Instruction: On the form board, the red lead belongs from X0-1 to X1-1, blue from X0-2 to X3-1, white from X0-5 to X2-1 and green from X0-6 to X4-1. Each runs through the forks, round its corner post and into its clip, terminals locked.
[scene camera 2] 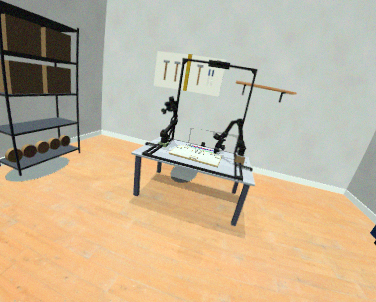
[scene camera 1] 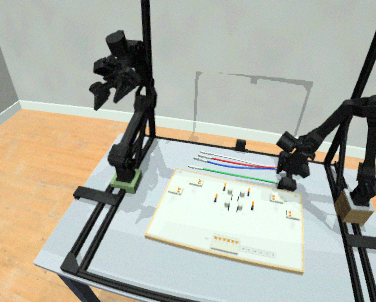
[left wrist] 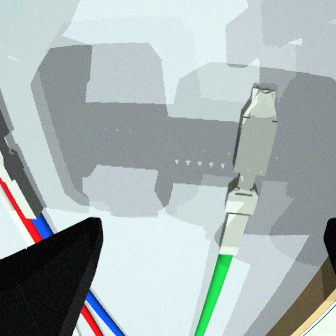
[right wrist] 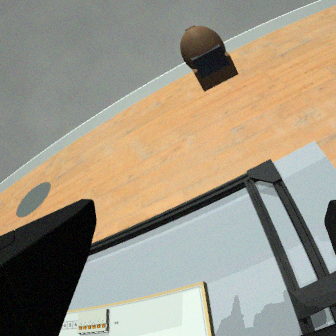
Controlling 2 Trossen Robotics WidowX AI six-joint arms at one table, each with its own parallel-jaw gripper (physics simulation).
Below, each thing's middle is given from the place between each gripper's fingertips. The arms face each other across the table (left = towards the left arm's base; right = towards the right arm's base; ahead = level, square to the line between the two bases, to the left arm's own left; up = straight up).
The form board (scene camera 1: 268, 239) lies 21 cm ahead of my left hand and 18 cm to the right of it.
Right now the form board is 41 cm to the left of my right hand and 39 cm below it.
